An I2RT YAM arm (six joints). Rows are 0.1 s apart.
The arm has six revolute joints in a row. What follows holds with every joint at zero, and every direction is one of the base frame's.
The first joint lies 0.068 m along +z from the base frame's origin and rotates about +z.
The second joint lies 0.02 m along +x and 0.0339 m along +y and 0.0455 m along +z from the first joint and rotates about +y.
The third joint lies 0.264 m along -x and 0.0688 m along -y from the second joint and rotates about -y.
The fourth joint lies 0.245 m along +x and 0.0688 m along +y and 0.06 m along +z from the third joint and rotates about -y.
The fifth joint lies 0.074 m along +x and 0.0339 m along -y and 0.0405 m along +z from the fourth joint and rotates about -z.
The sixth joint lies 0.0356 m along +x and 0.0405 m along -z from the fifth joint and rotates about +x.
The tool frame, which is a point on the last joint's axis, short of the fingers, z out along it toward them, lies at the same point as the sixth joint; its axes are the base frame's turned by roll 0, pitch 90 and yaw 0 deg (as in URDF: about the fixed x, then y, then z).
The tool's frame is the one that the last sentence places.
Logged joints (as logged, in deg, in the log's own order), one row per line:
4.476, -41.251, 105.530, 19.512, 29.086, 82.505
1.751, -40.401, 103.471, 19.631, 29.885, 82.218
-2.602, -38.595, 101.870, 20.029, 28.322, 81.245
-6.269, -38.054, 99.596, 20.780, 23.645, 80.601
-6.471, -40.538, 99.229, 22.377, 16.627, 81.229
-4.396, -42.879, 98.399, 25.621, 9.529, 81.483
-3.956, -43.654, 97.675, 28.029, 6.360, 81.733
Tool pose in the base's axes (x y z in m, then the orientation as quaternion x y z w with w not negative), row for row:
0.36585, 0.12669, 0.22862, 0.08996, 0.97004, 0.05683, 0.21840
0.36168, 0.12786, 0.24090, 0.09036, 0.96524, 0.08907, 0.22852
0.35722, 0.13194, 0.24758, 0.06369, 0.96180, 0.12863, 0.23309
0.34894, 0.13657, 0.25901, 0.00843, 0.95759, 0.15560, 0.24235
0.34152, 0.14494, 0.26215, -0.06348, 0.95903, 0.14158, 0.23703
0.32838, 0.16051, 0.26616, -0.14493, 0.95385, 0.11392, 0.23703
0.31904, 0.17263, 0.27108, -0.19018, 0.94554, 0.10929, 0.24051
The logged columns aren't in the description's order. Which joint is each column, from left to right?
Columns, left to right: joint 5, joint 4, joint 2, joint 1, joint 6, joint 3.
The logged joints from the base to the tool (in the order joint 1, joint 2, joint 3, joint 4, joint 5, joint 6), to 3 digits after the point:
19.512, 105.530, 82.505, -41.251, 4.476, 29.086
19.631, 103.471, 82.218, -40.401, 1.751, 29.885
20.029, 101.870, 81.245, -38.595, -2.602, 28.322
20.780, 99.596, 80.601, -38.054, -6.269, 23.645
22.377, 99.229, 81.229, -40.538, -6.471, 16.627
25.621, 98.399, 81.483, -42.879, -4.396, 9.529
28.029, 97.675, 81.733, -43.654, -3.956, 6.360

